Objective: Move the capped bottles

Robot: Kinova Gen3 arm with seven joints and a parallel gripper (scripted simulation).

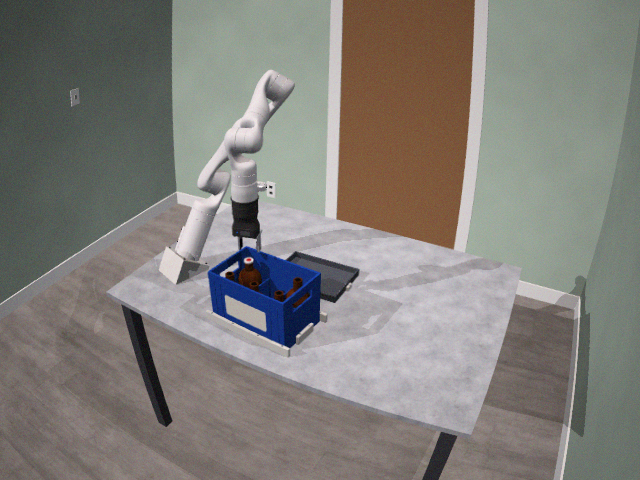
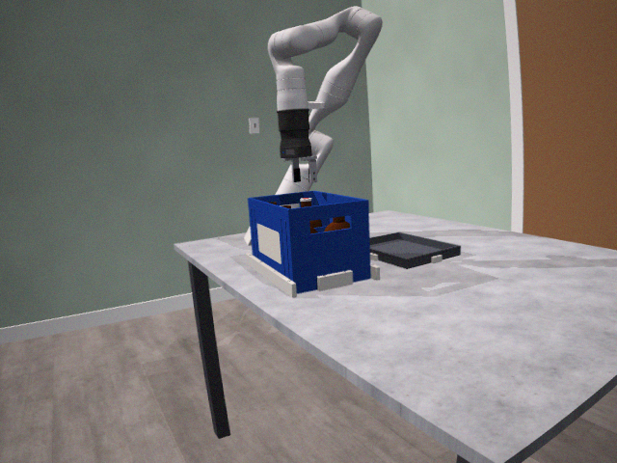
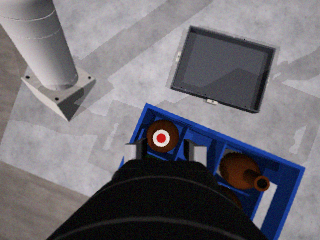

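My gripper is now 1 cm past the brown capped bottle and 14 cm above it. Round my hand: open bottle (9 cm ahead, 8 cm to the right, 14 cm below); blue crate (8 cm ahead, 4 cm to the right, 14 cm below); dark tray (6 cm ahead, 24 cm to the left, 21 cm below).
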